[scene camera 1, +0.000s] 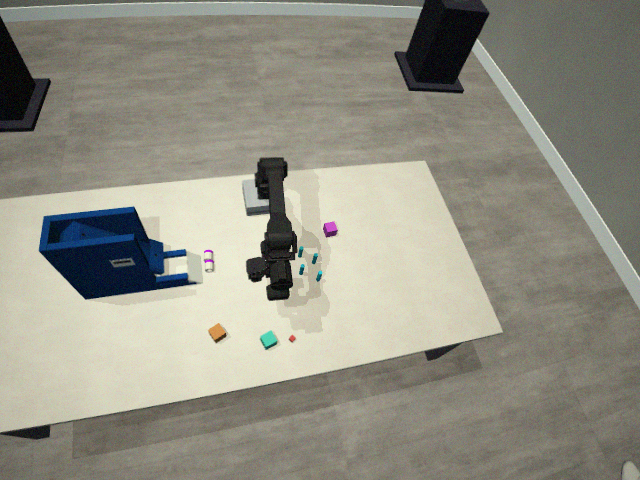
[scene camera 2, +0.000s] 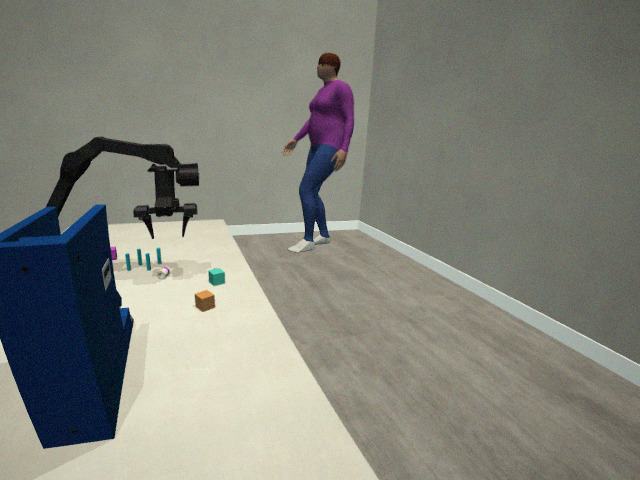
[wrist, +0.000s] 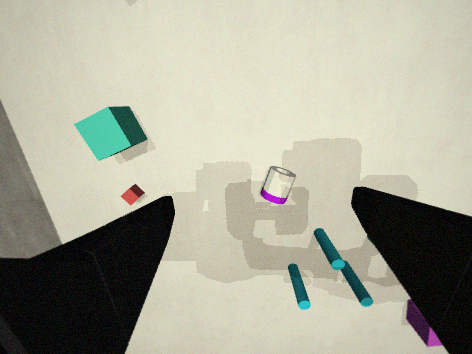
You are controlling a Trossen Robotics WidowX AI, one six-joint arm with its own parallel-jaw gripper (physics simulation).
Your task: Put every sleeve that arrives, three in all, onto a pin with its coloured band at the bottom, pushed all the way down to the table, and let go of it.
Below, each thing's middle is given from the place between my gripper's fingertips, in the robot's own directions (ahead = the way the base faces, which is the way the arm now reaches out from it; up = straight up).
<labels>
Now: hand 150 mm short of the teal cube (wrist: 112,130), 20 mm to the left of it and 130 mm above it. Also, from my hand: magenta cube (wrist: 414,317): 260 mm behind, 250 mm to the left, 130 mm below; blue feeder (scene camera 2: 70,349): 110 mm behind, 420 mm to the right, 10 mm above.
</labels>
